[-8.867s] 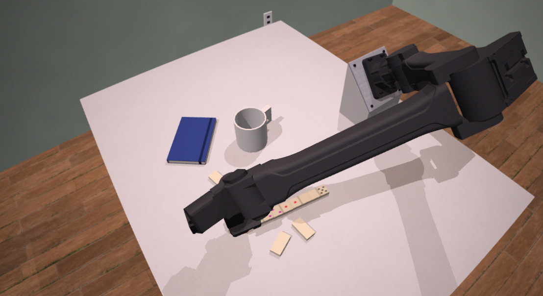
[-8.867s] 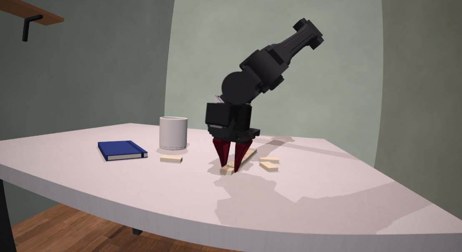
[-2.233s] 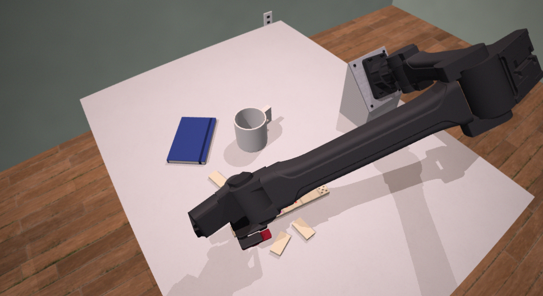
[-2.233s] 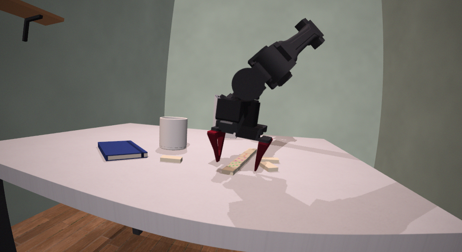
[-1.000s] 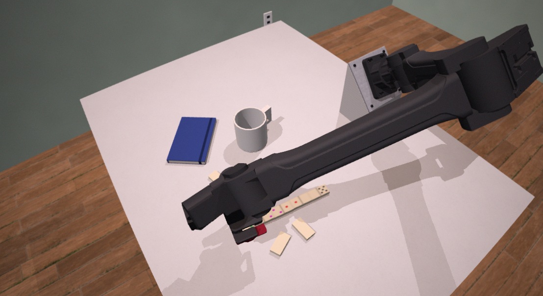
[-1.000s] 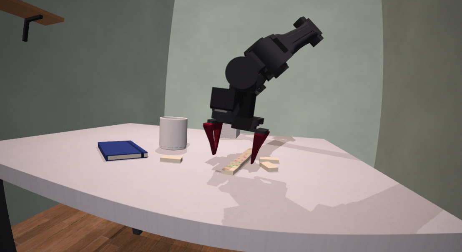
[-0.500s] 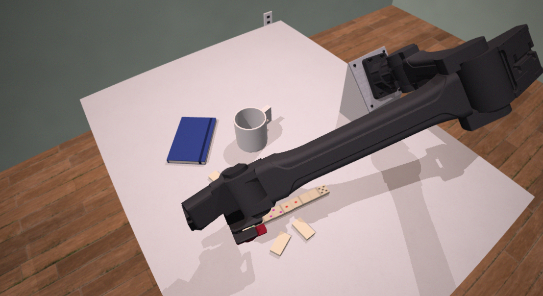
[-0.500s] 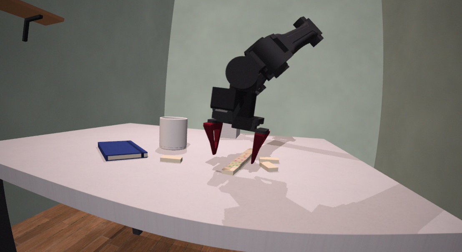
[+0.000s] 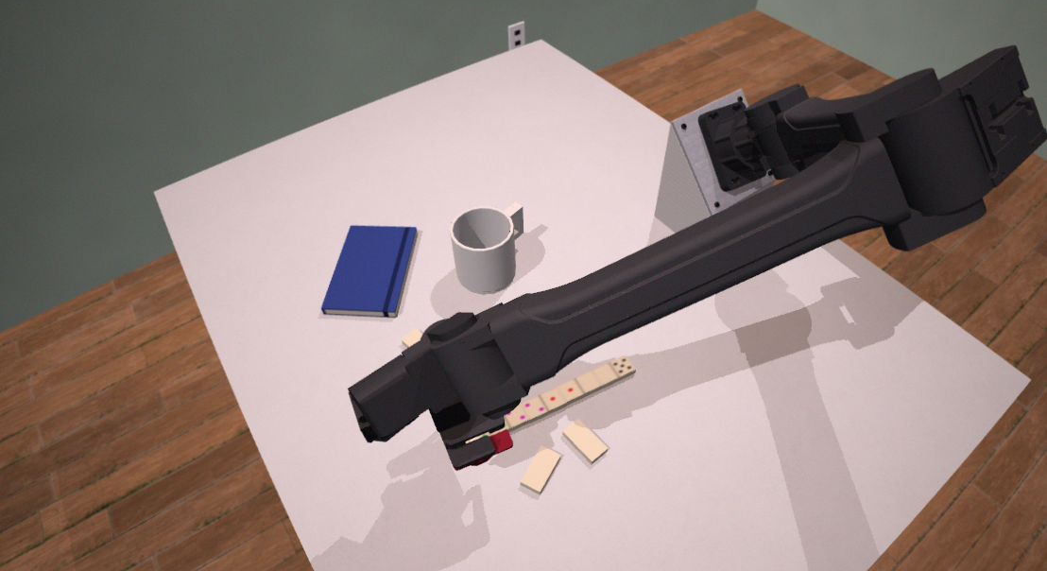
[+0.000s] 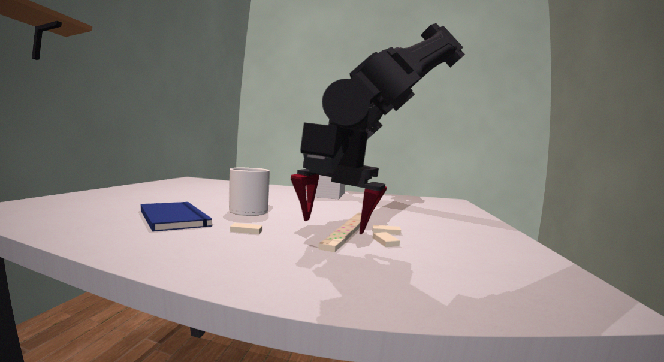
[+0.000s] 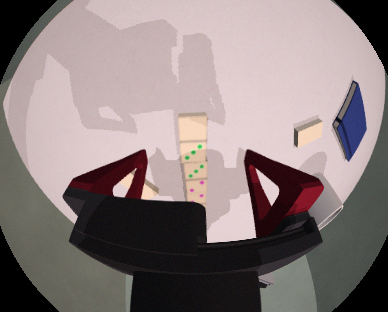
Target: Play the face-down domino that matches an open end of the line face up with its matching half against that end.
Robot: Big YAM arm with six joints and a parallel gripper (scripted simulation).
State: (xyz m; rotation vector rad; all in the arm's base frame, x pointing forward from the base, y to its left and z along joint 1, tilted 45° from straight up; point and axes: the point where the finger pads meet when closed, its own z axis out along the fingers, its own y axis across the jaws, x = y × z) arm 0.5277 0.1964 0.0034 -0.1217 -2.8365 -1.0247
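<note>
Right now my hand is 30 mm above the domino. Round my hand: white mug: 160 mm behind, 230 mm to the right; then blue notebook: 10 mm behind, 330 mm to the right, 30 mm below.
</note>
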